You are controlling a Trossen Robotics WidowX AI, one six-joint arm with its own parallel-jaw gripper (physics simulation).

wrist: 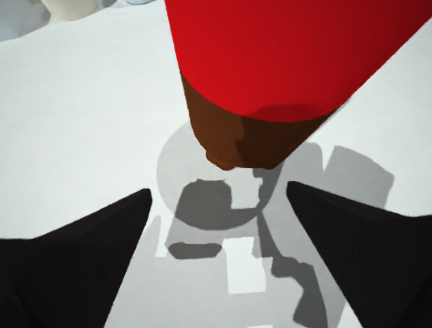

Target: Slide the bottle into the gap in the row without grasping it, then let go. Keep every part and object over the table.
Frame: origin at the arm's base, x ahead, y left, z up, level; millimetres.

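Seen in the pictures: gripper, between the fingertips: [219, 191].
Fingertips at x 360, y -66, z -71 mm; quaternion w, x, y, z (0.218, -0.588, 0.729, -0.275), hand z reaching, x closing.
Offsets run from my fingertips to a thing's top centre. "*": to the spot under its first point. Level surfaces: height alone.
The bottle @[* dy -23, dx +21, dz +72 mm] [280, 60], brown with a wide red label, stands large in the upper middle and right of the wrist view. Its brown base shows near the centre, and its upper part is cut off by the top edge. My gripper [219, 191] is open, with one black finger at each side of the lower view and nothing between them. The base of the bottle lies just beyond the fingertips, roughly in line with the space between them. Whether anything touches it is unclear. The gap in the row does not show clearly.
The lower parts of a cream jar @[* dy +144, dx +347, dz -37 mm] [71, 7] and a pale box @[* dy +238, dx +354, dz -42 mm] [15, 20] show at the top left, with the edge of a bluish object @[* dy +41, dx +357, dz -49 mm] [138, 1] beside them. The white table @[dz -54 mm] [90, 115] carries grey shadows around the bottle's base and between the fingers.
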